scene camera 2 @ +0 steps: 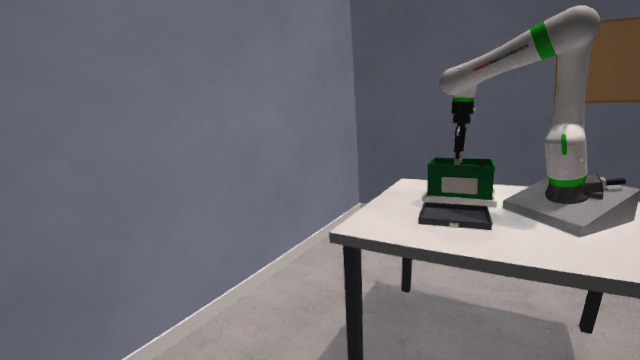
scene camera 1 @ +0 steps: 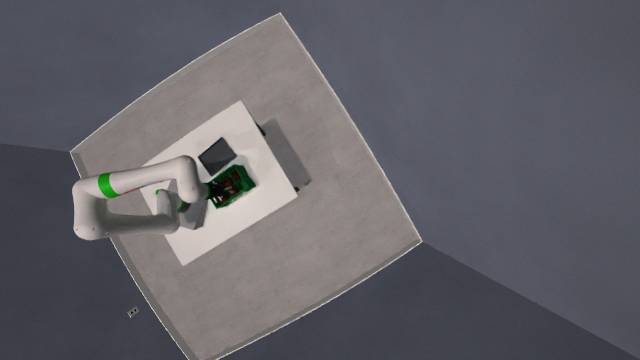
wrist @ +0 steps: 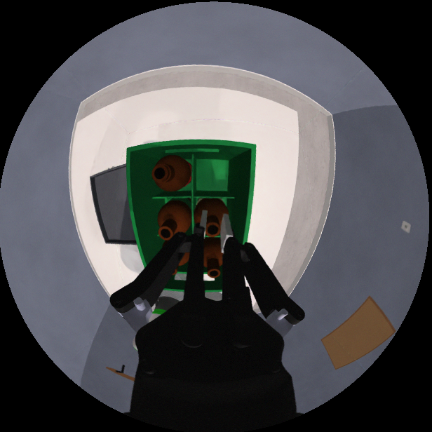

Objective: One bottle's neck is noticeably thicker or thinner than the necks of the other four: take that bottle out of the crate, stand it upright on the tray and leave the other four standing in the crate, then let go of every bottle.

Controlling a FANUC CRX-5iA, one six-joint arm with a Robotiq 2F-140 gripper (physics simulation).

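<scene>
The green crate holds several brown bottles in its compartments. My gripper points down into it, shut on the neck of the middle-right bottle in the wrist view. That bottle is upright, its body still within the crate; its exact height is unclear. Other bottles are the far-left bottle, the middle-left bottle, the near-right bottle and a near-left one mostly hidden by a finger. The dark tray bears no bottle. Neck differences are hard to judge.
The far-right compartment of the crate is empty. Crate walls and dividers surround the bottles. The tray lies close beside the crate on the white table. The arm's grey base block stands on the table too.
</scene>
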